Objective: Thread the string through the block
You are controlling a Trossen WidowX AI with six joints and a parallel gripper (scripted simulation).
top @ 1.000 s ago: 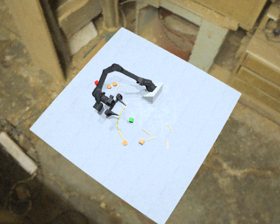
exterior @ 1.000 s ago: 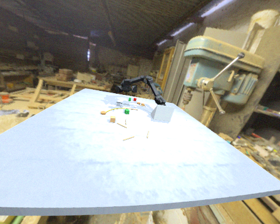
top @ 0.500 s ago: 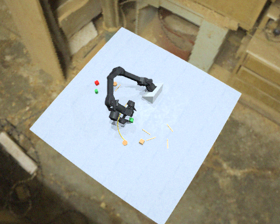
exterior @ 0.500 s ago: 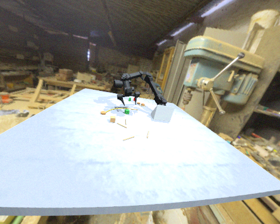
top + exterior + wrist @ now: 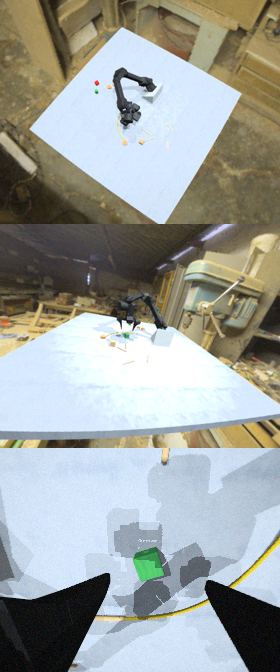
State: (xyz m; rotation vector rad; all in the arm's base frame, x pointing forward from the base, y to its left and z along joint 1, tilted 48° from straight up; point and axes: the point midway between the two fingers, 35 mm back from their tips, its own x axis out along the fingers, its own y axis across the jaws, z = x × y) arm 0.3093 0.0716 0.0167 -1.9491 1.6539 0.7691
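Now: gripper tip 50 mm above the green cube and 10 mm past it. The rest, counted from my gripper tip: round wooden button (160 mm ahead, 80 mm to the left, 60 mm below); then tan cube (180 mm to the left, 70 mm ahead, 50 mm below); then thin wooden stick (120 mm to the right, 60 mm below, 50 mm behind).
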